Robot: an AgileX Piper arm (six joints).
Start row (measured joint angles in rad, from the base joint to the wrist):
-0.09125, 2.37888, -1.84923, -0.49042, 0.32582, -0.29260
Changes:
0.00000, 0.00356, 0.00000, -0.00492, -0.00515, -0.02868
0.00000, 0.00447, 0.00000, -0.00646, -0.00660, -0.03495
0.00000, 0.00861, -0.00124, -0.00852, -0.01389, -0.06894
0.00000, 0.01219, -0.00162, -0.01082, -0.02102, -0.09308
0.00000, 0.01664, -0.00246, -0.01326, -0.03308, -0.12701
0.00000, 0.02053, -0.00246, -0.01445, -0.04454, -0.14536
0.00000, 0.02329, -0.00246, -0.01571, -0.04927, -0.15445
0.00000, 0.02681, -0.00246, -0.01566, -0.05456, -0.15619
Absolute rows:
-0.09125, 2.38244, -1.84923, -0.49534, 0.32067, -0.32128
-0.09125, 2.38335, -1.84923, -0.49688, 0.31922, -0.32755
-0.09125, 2.38749, -1.85047, -0.49894, 0.31193, -0.36154
-0.09125, 2.39107, -1.85085, -0.50124, 0.30480, -0.38568
-0.09125, 2.39552, -1.85169, -0.50368, 0.29274, -0.41961
-0.09125, 2.39941, -1.85169, -0.50487, 0.28128, -0.43796
-0.09125, 2.40217, -1.85169, -0.50613, 0.27655, -0.44705
-0.09125, 2.40569, -1.85169, -0.50608, 0.27126, -0.44879

